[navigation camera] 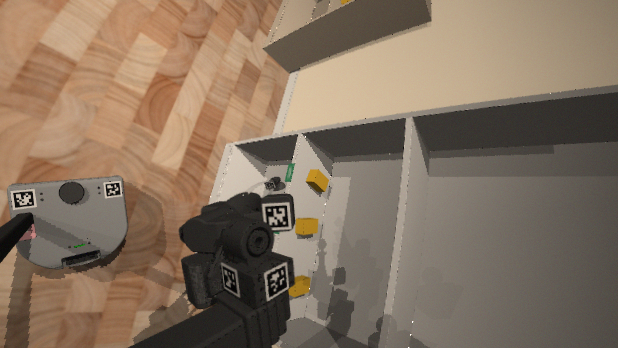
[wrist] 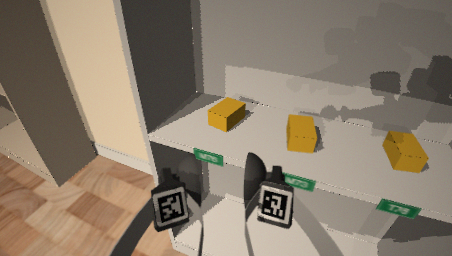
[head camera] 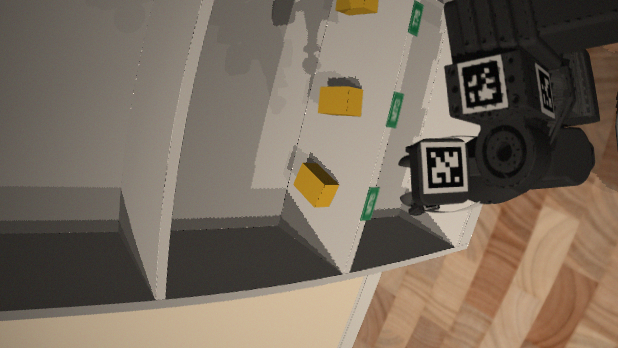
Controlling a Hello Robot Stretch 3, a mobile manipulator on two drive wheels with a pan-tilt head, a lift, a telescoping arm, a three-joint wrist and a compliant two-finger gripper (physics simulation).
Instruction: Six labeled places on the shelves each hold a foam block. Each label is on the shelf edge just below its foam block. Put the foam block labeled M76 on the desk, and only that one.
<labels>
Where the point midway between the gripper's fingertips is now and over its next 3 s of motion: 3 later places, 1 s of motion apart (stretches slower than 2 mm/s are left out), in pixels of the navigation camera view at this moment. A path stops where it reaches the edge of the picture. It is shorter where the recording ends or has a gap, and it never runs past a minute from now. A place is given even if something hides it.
The gripper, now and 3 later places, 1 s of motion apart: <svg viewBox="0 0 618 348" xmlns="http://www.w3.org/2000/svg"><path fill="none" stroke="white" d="M280 194L308 189L319 186L329 184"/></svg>
</labels>
